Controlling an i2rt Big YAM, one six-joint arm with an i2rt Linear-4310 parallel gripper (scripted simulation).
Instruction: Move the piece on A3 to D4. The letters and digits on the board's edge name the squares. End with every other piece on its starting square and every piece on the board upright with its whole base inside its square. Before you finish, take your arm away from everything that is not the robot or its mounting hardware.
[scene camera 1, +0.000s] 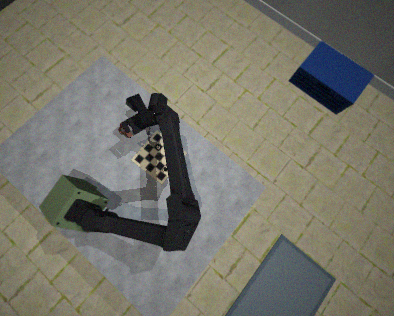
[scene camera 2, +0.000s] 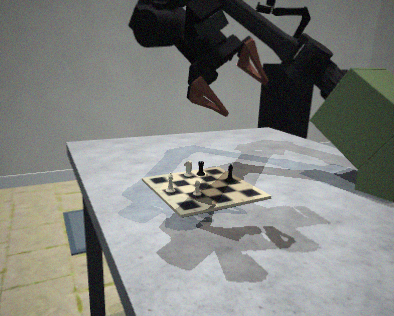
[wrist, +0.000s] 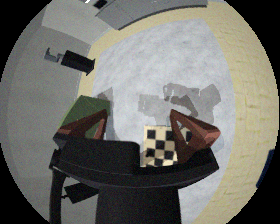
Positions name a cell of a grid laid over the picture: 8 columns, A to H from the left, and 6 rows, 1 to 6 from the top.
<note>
I see my gripper (scene camera 2: F2) and a chessboard (scene camera 2: E4).
The chessboard shows as well in scene camera 1 (scene camera 1: D3) and in the wrist view (wrist: E4). My gripper also shows in the wrist view (wrist: D4).
</note>
